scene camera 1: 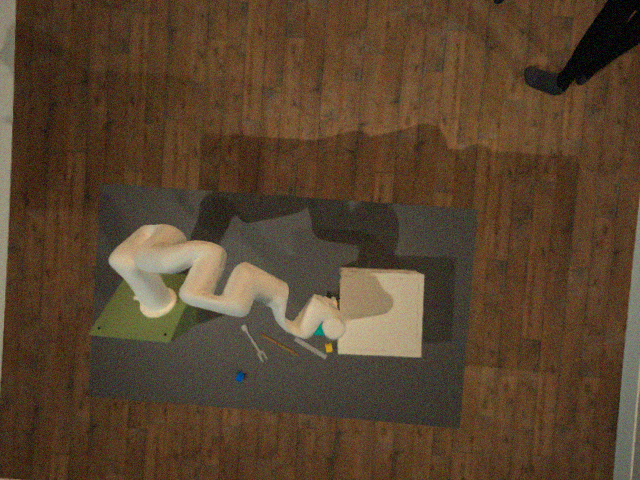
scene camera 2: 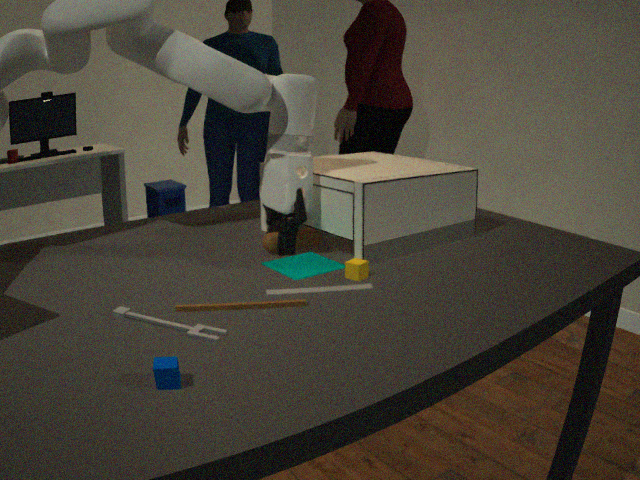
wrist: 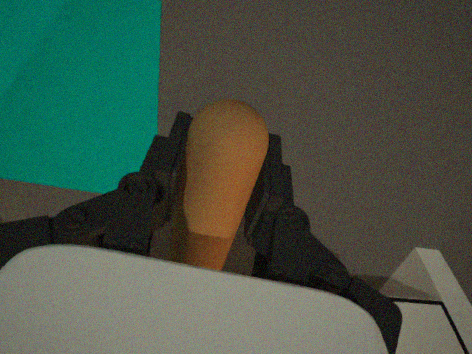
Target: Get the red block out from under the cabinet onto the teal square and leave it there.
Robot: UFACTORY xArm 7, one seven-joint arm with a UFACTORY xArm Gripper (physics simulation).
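Frame: origin at the arm's base, x ahead, y left, z up, level; millimetres.
Seen in the pictures: gripper, between the fingertips: (scene camera 2: 279, 251) (wrist: 223, 147); arm's base, origin of its link: (scene camera 1: 158, 302).
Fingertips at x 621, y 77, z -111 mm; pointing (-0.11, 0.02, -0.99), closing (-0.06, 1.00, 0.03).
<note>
Offsets run from my fingertips to a thing's top centre. "*": to the spot under its first point.
My gripper (scene camera 2: 285, 242) (wrist: 223, 147) is shut on an orange-brown rounded object (scene camera 2: 270, 241) (wrist: 220, 190), which is broad at its end and narrows toward the palm in the wrist view. The fingers are low over the table, beside the cabinet's open front and just behind the teal square in scene camera 2. The teal square @(* dz -1, dx -9, dy -119 mm) (scene camera 1: 318, 331) (scene camera 2: 305, 266) (wrist: 80, 90) lies flat on the table; the arm partly covers it in scene camera 1. The cabinet @(dz +134, dx +201, dy +26 mm) (scene camera 1: 382, 330) (scene camera 2: 418, 206) stands on legs, with a low gap beneath. The red block does not show in any view.
A yellow block @(dz +23, dx +44, dy -173 mm) (scene camera 1: 328, 348) (scene camera 2: 356, 269) stands by the cabinet's near leg. A pale bar @(dz -1, dx -29, dy -191 mm) (scene camera 1: 310, 348) (scene camera 2: 318, 289), a brown stick @(dz +5, dx -153, dy -200 mm) (scene camera 1: 280, 344) (scene camera 2: 240, 305), a forked tool @(dz +6, dx -261, dy -210 mm) (scene camera 1: 253, 342) (scene camera 2: 165, 321) and a blue block @(dz +23, dx -294, dy -354 mm) (scene camera 1: 240, 376) (scene camera 2: 166, 373) lie nearer scene camera 2.
</note>
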